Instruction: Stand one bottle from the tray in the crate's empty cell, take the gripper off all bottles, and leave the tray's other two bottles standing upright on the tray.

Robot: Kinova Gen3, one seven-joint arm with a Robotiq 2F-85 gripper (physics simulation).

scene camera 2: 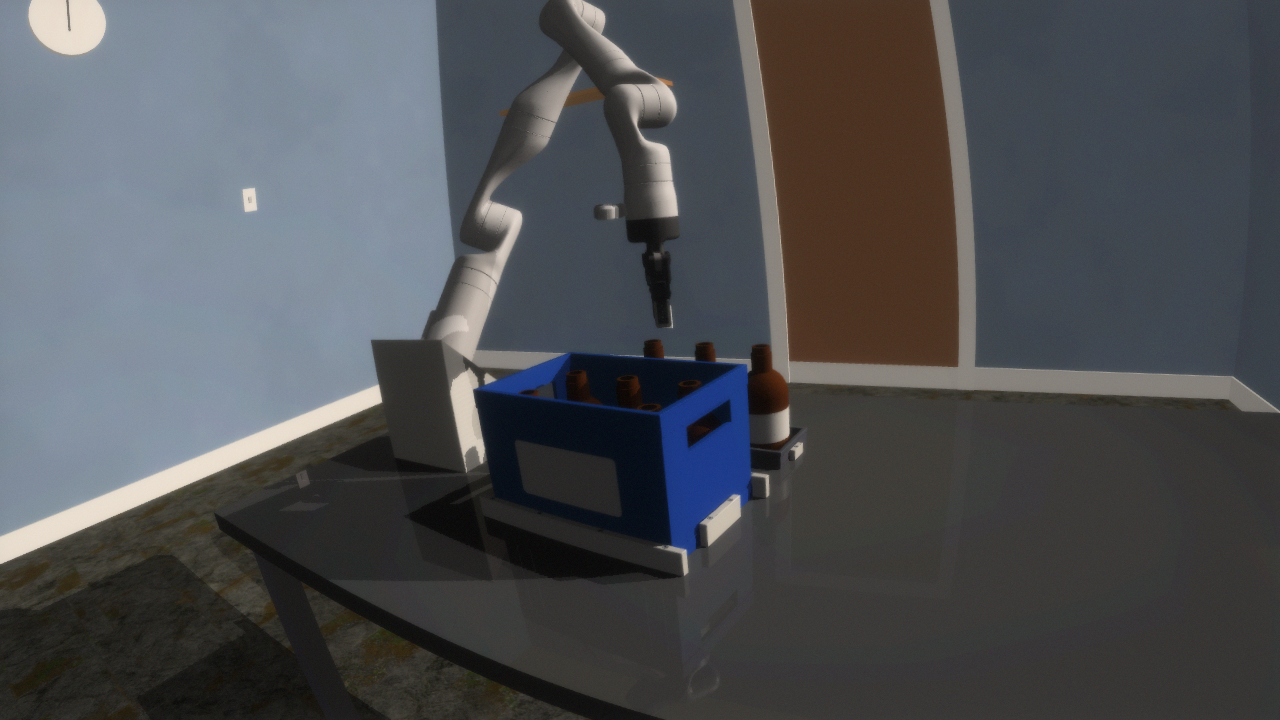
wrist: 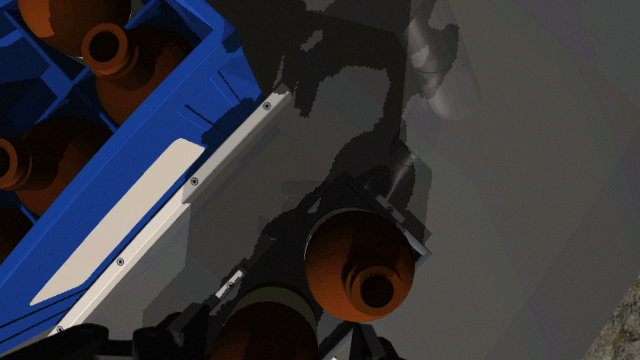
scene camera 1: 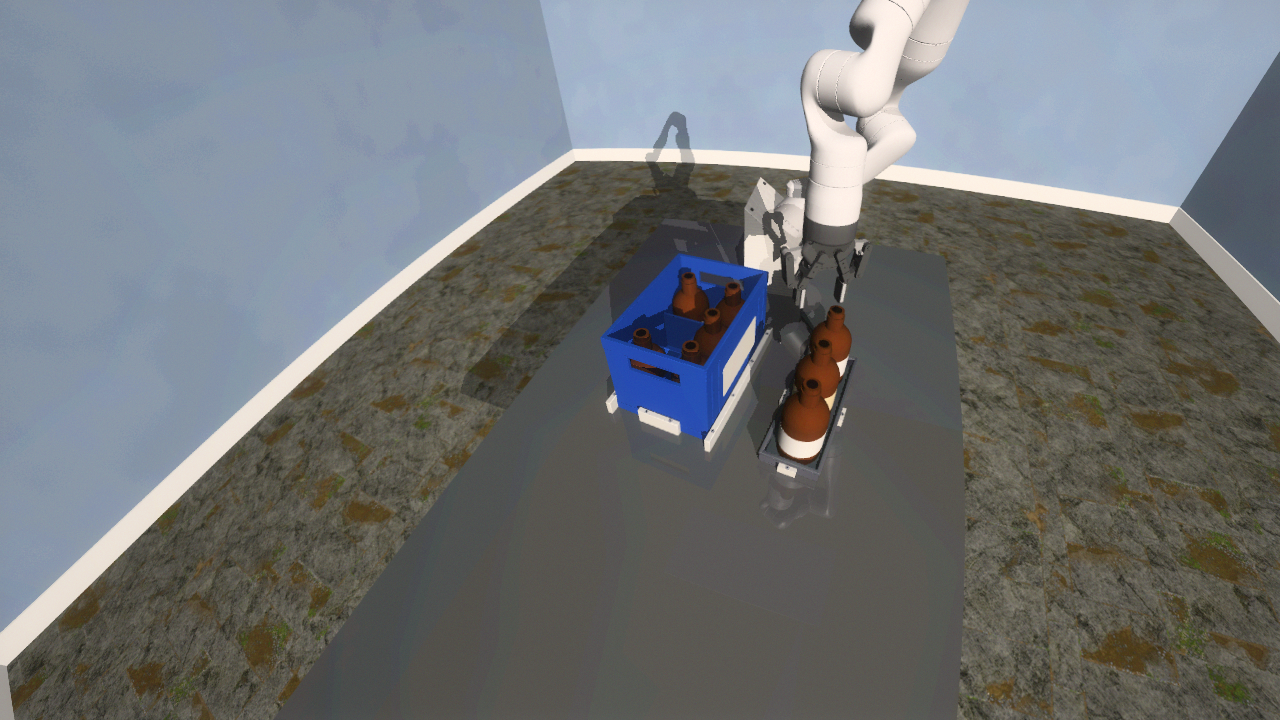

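Where they show: gripper, fingertip midpoint: (scene camera 2: 662, 322) (wrist: 279, 337) (scene camera 1: 818, 302); arm's base at its link origin: (scene camera 2: 442, 368) (scene camera 1: 788, 221).
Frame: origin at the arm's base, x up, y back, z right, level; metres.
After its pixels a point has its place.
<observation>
Three brown bottles stand upright in a row on the dark tray (scene camera 1: 839, 401) @[z -0.133, x -0.138, y -0.407 m] (scene camera 2: 771, 459) @[z -0.008, x -0.130, y -0.541 m] (wrist: 280, 260) @[z -0.058, x -0.138, y -0.381 m]: the near bottle (scene camera 1: 803, 420) @[z -0.063, x -0.030, y -0.548 m] (scene camera 2: 767, 394) @[z -0.034, x -0.043, y -0.533 m], the middle bottle (scene camera 1: 814, 372) @[z -0.073, x -0.025, y -0.454 m] (wrist: 265, 332) @[z -0.069, x -0.029, y -0.405 m] and the far bottle (scene camera 1: 830, 340) @[z -0.098, x -0.028, y -0.370 m] (wrist: 330, 270) @[z -0.082, x -0.022, y -0.350 m]. The blue crate (scene camera 1: 662, 394) @[z 0.163, x -0.058, y -0.517 m] (scene camera 2: 707, 488) @[z 0.188, x -0.081, y -0.511 m] (wrist: 150, 135) @[z 0.038, x 0.014, y -0.334 m] holds several bottles. Its empty cell (scene camera 1: 666, 335) @[z 0.217, x -0.106, y -0.322 m] (wrist: 30, 100) @[z 0.222, x -0.135, y -0.379 m] is the middle one of the row away from the tray. My gripper (scene camera 1: 821, 295) @[z -0.067, x 0.052, y -0.375 m] (scene camera 2: 663, 320) @[z -0.067, x 0.052, y -0.375 m] (wrist: 279, 337) @[z -0.067, x 0.052, y -0.375 m] is open and empty, pointing down, with its fingertips above the bottle tops near the tray's far end.
White strips (scene camera 1: 659, 420) @[z 0.172, x -0.117, y -0.527 m] (scene camera 2: 586, 535) @[z 0.252, x -0.122, y -0.387 m] (wrist: 150, 232) @[z 0.048, x -0.113, y -0.414 m] run along the crate's base. Small white blocks (scene camera 1: 786, 469) @[z -0.052, x -0.128, y -0.573 m] (scene camera 2: 796, 450) @[z -0.043, x -0.130, y -0.572 m] sit at the tray's edges. The arm's pale base block (scene camera 1: 760, 232) @[z 0.056, x 0.016, y -0.093 m] (scene camera 2: 425, 402) @[z 0.087, x -0.031, y -0.027 m] stands behind the crate and tray on the dark table (scene camera 1: 626, 582) @[z 0.140, x -0.143, y -0.802 m] (scene camera 2: 984, 555) @[z 0.214, x -0.143, y -0.833 m].
</observation>
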